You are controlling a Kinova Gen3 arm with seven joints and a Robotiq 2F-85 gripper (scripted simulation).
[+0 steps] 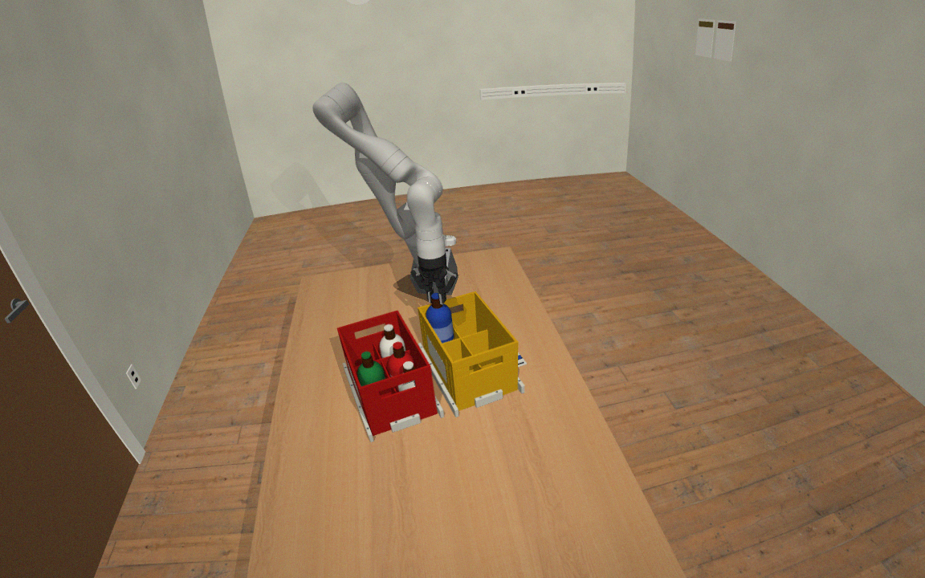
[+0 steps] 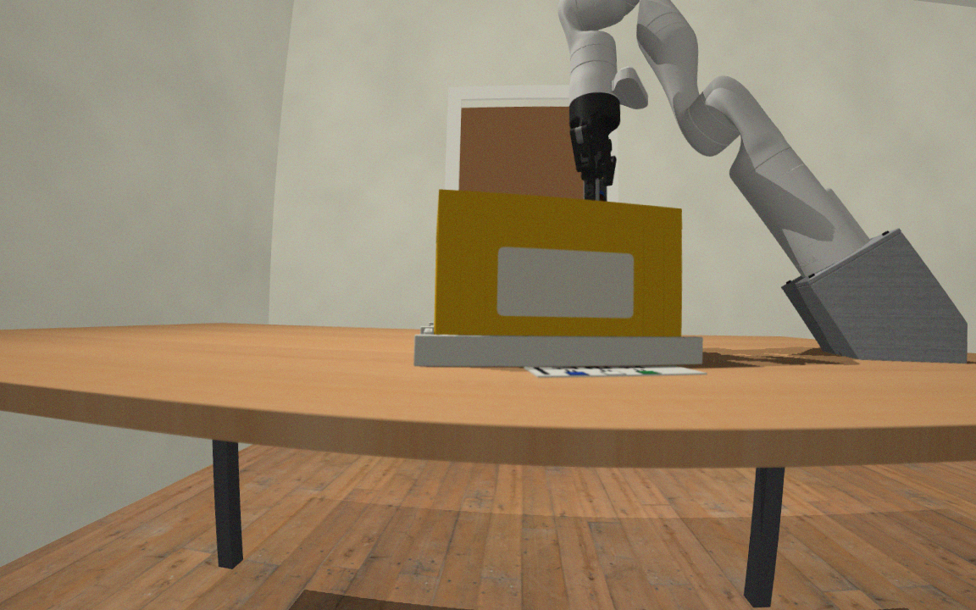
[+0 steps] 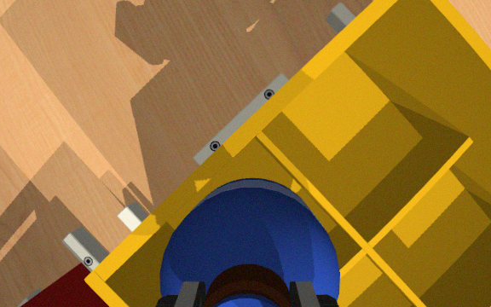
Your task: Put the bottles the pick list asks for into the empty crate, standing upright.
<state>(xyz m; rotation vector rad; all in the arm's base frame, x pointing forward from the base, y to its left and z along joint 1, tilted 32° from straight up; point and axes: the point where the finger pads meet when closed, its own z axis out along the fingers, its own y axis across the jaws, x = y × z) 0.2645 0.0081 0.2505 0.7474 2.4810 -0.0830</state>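
My hand is 7 cm above the blue bottle. From my hand the other things lie so: yellow crate 14 cm below, 9 cm ahead, 6 cm to the left; then red bottle 14 cm to the right, 14 cm below, 10 cm ahead; then red crate 18 cm to the right, 14 cm below, 10 cm ahead.
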